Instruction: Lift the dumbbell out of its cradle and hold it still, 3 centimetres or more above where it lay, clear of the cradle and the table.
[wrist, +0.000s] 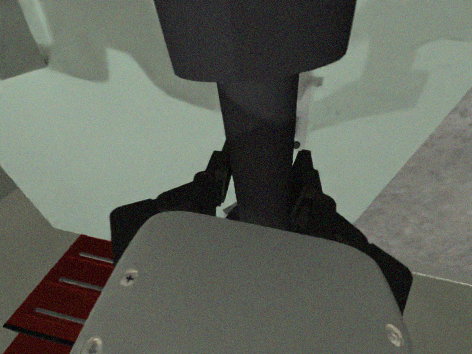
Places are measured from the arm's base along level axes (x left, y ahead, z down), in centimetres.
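Pixels of known places: gripper, fingertip midpoint: (263, 158).
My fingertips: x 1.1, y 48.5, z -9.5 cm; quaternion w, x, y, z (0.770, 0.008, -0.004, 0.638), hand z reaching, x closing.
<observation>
Behind a point stands the place of what it marks.
The dark dumbbell (260, 120) @(z -13.7, x 5.9, y 46.7 cm) runs down the middle of the wrist view, its thick head at the top and its handle below. My gripper (263, 158) @(z -9.5, x 1.1, y 48.5 cm) is shut on the dumbbell's handle, with one black finger against each side. A bright sliver shows between the left finger's lower part and the handle. The near end of the dumbbell is hidden behind the grey gripper housing. A narrow pale strip of the cradle (302, 117) @(z 7.4, x -1.4, y 54.3 cm) shows along the handle's right side; the rest is mostly hidden. I cannot tell whether the dumbbell still touches the cradle.
A red slotted object (52, 295) lies at the lower left, partly behind the gripper housing. A grey block (20, 45) @(z 5.8, x -5.7, y 13.3 cm) shows at the upper left. The pale green surface (125, 155) @(z 8.2, x -22.4, y 25.8 cm) carries broad shadows. A mottled grey surface (430, 200) lies at the right.
</observation>
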